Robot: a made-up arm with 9 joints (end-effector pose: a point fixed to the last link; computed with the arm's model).
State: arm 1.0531 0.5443 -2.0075 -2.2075 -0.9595 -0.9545 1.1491 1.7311 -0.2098
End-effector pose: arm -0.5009 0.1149 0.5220 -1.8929 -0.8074 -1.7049
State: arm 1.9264 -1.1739 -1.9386 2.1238 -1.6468 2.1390 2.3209 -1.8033 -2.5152
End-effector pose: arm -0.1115 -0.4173 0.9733 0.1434 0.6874 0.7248
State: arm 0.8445 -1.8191 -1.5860 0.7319 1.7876 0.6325 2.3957 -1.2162 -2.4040
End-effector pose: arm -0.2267 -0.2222 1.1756 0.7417 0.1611 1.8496
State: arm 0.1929 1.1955 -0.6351 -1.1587 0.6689 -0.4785 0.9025 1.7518 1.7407
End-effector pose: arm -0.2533 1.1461 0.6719 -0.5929 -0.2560 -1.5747
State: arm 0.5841 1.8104 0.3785 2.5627 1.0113 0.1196 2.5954 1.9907 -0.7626
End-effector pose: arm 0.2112 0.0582 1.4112 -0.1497 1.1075 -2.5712
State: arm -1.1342 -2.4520 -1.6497 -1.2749 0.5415 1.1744 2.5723 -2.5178 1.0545
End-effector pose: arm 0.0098 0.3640 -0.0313 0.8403 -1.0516 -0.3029
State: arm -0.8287 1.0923 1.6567 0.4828 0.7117 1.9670 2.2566 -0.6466 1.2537
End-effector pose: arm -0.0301 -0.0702 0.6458 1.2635 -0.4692 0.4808
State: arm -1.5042 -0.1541 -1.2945 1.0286 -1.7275 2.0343 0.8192 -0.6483 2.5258
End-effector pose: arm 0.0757 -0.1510 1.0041 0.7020 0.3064 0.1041
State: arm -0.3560 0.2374 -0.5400 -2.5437 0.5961 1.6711 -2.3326 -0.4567 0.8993
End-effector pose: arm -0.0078 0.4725 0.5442 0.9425 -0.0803 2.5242
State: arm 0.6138 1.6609 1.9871 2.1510 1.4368 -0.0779 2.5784 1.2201 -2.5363
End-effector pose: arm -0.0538 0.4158 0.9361 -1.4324 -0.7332 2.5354
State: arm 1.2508 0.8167 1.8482 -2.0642 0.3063 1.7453 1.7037 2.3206 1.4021
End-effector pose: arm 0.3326 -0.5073 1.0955 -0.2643 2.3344 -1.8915
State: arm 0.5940 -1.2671 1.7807 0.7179 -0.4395 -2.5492 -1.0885 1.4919 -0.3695
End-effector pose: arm -0.4267 0.2707 0.8196 1.3482 -0.9524 1.1352
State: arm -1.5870 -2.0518 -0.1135 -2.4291 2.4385 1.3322 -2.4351 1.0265 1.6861
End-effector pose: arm -0.2657 0.3612 -0.2502 0.0364 -0.8514 0.2736
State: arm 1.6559 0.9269 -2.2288 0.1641 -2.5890 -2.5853 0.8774 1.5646 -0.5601
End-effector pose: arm 0.7465 -0.7257 0.7934 -1.6008 0.9238 0.3032
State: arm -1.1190 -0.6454 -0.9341 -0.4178 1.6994 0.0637 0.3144 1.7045 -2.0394
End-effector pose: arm 0.6558 -0.2936 -0.2436 2.2049 -0.7733 0.3075
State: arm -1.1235 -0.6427 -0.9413 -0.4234 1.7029 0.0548 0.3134 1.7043 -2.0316
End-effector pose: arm 0.6618 -0.2840 -0.2449 2.2157 -0.7705 0.3054
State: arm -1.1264 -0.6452 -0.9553 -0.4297 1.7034 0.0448 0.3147 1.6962 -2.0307
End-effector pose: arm 0.6708 -0.2770 -0.2364 2.2151 -0.7602 0.3157
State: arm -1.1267 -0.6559 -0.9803 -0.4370 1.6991 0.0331 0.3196 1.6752 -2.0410
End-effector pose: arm 0.6847 -0.2741 -0.2118 2.1955 -0.7378 0.3460
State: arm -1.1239 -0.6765 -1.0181 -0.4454 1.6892 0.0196 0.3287 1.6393 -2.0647
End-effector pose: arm 0.7033 -0.2753 -0.1667 2.1518 -0.7025 0.3991
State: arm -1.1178 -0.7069 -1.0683 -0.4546 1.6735 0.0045 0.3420 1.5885 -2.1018
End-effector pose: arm 0.7241 -0.2794 -0.0991 2.0813 -0.6560 0.4714
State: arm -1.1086 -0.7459 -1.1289 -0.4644 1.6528 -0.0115 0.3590 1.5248 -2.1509
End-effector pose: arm 0.7430 -0.2838 -0.0090 1.9837 -0.6019 0.5556
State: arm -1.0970 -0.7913 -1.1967 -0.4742 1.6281 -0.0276 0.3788 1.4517 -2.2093
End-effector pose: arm 0.7551 -0.2855 0.1004 1.8618 -0.5446 0.6418
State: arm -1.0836 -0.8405 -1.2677 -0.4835 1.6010 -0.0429 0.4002 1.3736 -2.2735
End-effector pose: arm 0.7563 -0.2816 0.2228 1.7226 -0.4885 0.7200
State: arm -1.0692 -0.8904 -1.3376 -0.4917 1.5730 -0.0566 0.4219 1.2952 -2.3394
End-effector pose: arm 0.7445 -0.2709 0.3490 1.5756 -0.4371 0.7823
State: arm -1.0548 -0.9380 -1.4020 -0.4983 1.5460 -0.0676 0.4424 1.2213 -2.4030
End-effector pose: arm 0.7213 -0.2542 0.4688 1.4321 -0.3926 0.8250
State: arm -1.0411 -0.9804 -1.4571 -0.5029 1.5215 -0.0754 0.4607 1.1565 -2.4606
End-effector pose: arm 0.6910 -0.2345 0.5734 1.3031 -0.3568 0.8491
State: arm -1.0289 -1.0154 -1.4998 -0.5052 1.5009 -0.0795 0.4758 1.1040 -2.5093
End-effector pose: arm 0.6590 -0.2160 0.6569 1.1968 -0.3299 0.8581
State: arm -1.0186 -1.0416 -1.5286 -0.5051 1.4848 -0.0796 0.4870 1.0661 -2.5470
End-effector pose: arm 0.6306 -0.2027 0.7168 1.1179 -0.3118 0.8576
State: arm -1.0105 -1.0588 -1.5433 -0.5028 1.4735 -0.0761 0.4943 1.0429 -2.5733
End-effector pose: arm 0.6087 -0.1972 0.7540 1.0671 -0.3018 0.8522
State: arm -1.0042 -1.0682 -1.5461 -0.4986 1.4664 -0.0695 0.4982 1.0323 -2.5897
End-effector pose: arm 0.5939 -0.1995 0.7725 1.0400 -0.2985 0.8451
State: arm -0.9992 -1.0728 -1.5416 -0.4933 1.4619 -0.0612 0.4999 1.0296 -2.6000
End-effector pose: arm 0.5839 -0.2069 0.7796 1.0276 -0.2989 0.8379
